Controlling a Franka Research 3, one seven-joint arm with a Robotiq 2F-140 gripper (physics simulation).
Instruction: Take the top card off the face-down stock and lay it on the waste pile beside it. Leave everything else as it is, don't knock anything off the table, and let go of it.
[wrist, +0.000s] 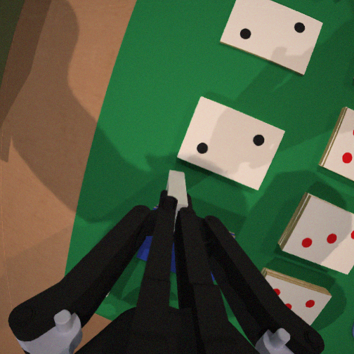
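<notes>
My gripper (174, 182) is shut and empty, its pale fingertip pad pointing up the wrist view. The blue-backed face-down stock (148, 248) lies below and behind the fingers, which hide most of it; blue parts show between and beside the black finger links. A white card with two black dots (230, 151) lies face up beside the stock, just past the fingertips to the upper right. It seems to be the waste pile. How high the fingertips stand above the stock is hard to tell.
Another card with two black dots (272, 41) lies farther up. Piles with red dots lie on the right: one (345, 145) at the edge, one (320, 240) below it, and one (298, 299) near the right finger linkage. The green mat (125, 90) borders brown wood (40, 190) on the left.
</notes>
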